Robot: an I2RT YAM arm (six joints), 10 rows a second.
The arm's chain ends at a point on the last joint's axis. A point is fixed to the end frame.
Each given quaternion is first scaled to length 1.
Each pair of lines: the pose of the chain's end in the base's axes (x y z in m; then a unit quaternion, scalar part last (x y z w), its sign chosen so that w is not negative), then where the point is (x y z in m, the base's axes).
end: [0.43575, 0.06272, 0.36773, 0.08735, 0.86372, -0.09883, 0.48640]
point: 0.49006 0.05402 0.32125
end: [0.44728, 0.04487, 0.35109, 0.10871, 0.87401, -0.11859, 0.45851]
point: 0.49821 0.03270 0.30165
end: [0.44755, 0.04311, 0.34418, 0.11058, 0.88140, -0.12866, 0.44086]
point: 0.49630 0.02967 0.29291
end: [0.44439, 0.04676, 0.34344, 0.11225, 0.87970, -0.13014, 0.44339]
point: 0.49340 0.03302 0.29249
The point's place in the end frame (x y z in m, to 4 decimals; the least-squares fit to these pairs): 0.0116 0.0090 0.0705
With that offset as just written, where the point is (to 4 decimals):
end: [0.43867, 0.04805, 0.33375, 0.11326, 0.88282, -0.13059, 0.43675]
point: 0.4869 0.0343 0.2821
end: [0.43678, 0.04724, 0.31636, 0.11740, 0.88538, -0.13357, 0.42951]
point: 0.4841 0.0330 0.2640
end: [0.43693, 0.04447, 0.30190, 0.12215, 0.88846, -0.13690, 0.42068]
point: 0.4831 0.0297 0.2487
